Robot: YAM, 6 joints.
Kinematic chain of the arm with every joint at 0, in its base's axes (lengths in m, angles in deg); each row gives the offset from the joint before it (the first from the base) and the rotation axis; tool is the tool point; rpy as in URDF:
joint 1: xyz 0 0 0.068 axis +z
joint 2: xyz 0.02 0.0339 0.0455 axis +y
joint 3: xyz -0.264 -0.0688 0 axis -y
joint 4: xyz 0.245 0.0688 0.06 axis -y
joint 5: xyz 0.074 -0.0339 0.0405 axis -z
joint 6: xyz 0.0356 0 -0.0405 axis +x
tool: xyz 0 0 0 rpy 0 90 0
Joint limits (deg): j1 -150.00..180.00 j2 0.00..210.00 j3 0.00..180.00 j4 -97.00..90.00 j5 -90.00..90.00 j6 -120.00..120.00
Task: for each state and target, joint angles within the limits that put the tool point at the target. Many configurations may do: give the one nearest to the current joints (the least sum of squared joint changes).
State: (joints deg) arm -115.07 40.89 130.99 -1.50 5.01 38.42
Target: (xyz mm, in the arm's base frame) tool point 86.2 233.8 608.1
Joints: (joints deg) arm -111.08 32.26 122.16 -7.05 5.91 38.42
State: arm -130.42 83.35 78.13 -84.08 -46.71 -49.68
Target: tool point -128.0 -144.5 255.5
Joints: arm -138.87 79.65 60.57 -89.81 -43.80 -49.68
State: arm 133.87 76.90 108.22 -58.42 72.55 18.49
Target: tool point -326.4 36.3 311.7
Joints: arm 179.45 96.01 86.39 -61.95 68.57 18.49
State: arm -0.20 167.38 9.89 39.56 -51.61 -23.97
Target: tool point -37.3 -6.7 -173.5
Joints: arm 30.58 202.61 33.21 38.96 -21.78 -23.97
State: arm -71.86 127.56 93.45 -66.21 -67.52 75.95
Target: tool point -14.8 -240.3 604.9
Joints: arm -101.14 91.57 138.91 -43.09 -63.69 75.95
